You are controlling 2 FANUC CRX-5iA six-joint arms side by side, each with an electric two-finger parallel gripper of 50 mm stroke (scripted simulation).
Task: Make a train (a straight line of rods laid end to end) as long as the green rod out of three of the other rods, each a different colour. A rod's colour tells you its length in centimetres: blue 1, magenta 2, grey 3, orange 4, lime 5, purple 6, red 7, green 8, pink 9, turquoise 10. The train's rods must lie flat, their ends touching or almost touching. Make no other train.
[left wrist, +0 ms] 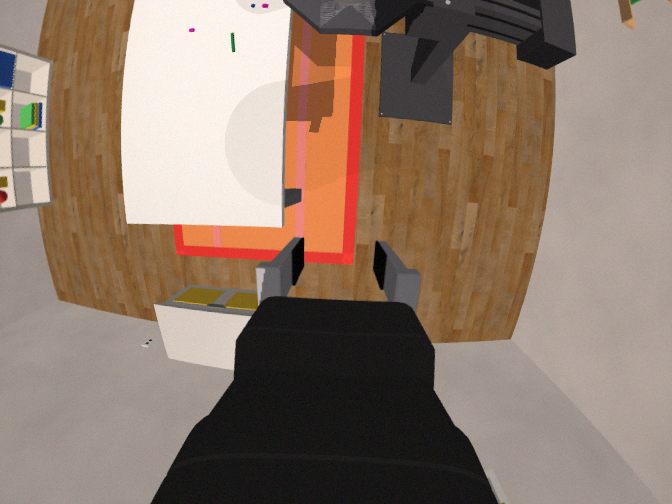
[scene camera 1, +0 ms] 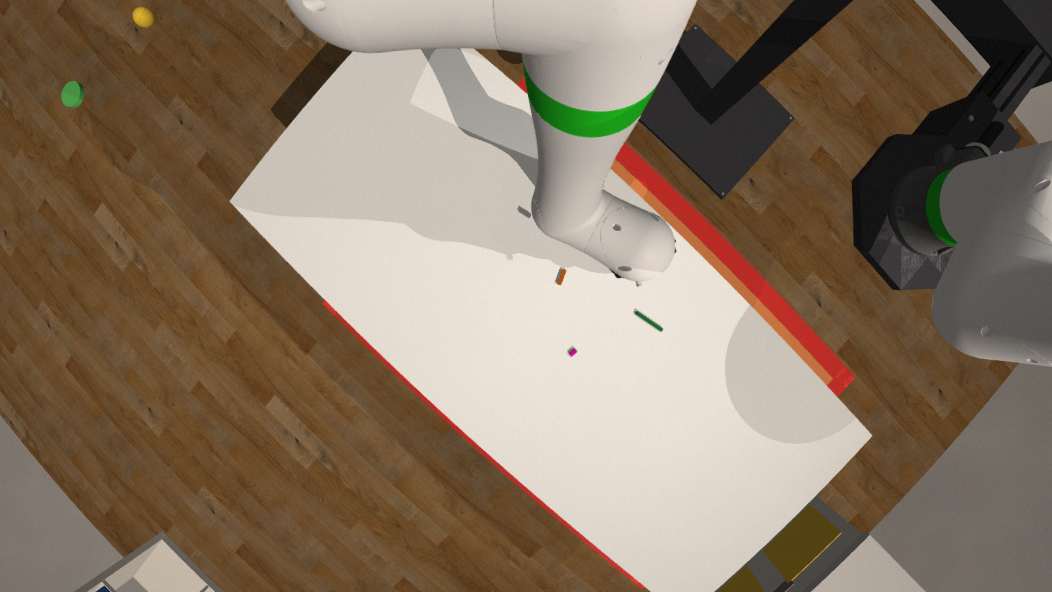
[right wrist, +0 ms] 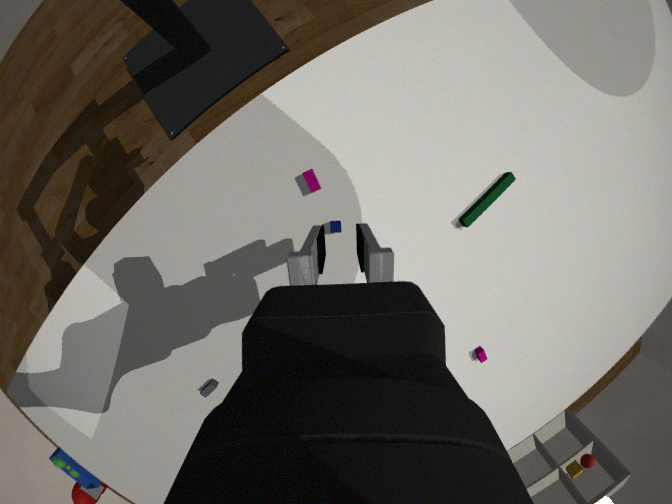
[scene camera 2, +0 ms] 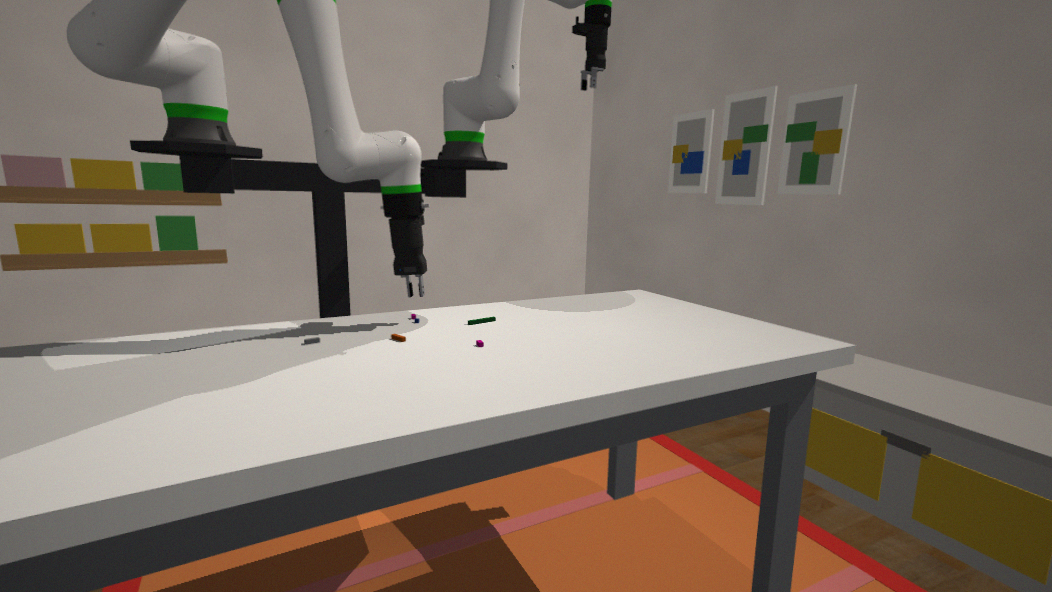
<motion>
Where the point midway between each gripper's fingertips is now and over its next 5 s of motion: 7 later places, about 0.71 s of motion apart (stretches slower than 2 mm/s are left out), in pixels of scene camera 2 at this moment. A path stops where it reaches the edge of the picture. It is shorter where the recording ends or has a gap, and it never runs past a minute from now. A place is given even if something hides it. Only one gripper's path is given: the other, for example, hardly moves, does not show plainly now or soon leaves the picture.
The right gripper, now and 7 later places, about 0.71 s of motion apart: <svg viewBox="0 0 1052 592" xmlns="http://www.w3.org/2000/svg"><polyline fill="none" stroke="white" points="416,296 416,301 416,311 417,315 416,317 416,318 416,285 429,289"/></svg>
</motion>
